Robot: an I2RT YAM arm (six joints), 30 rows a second.
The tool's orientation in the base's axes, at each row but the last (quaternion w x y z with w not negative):
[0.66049, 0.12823, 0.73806, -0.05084]
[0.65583, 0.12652, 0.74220, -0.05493]
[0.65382, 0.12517, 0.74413, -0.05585]
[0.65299, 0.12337, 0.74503, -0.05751]
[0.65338, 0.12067, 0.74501, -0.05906]
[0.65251, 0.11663, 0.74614, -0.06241]
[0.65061, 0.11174, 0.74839, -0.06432]
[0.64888, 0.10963, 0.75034, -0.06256]
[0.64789, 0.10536, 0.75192, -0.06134]
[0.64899, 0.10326, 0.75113, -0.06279]
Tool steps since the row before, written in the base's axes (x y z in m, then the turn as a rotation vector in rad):
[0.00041, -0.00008, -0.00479, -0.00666, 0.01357, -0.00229]
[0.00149, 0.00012, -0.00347, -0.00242, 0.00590, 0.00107]
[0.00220, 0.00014, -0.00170, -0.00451, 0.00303, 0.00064]
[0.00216, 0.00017, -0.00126, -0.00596, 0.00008, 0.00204]
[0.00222, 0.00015, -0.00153, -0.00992, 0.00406, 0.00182]
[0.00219, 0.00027, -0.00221, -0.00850, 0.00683, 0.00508]
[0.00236, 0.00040, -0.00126, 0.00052, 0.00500, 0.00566]
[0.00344, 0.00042, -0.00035, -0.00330, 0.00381, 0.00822]
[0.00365, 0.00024, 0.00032, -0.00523, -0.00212, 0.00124]
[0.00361, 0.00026, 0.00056, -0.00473, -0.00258, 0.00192]
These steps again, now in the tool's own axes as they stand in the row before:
[0.00468, -0.00042, 0.00100, 0.00455, 0.01113, -0.00944]
[0.00328, 0.00021, 0.00186, -0.00011, 0.00514, -0.00393]
[0.00144, 0.00057, 0.00231, 0.00022, 0.00180, -0.00516]
[0.00101, 0.00063, 0.00221, -0.00131, -0.00131, -0.00602]
[0.00127, 0.00061, 0.00231, -0.00022, 0.00149, -0.01077]
[0.00194, 0.00069, 0.00235, -0.00336, 0.00472, -0.01054]
[0.00098, 0.00092, 0.00235, -0.00524, 0.00524, -0.00153]
[-0.00008, 0.00123, 0.00326, -0.00736, 0.00328, -0.00530]
[-0.00080, 0.00112, 0.00341, -0.00067, -0.00325, -0.00473]
[-0.00103, 0.00113, 0.00333, -0.00144, -0.00355, -0.00425]

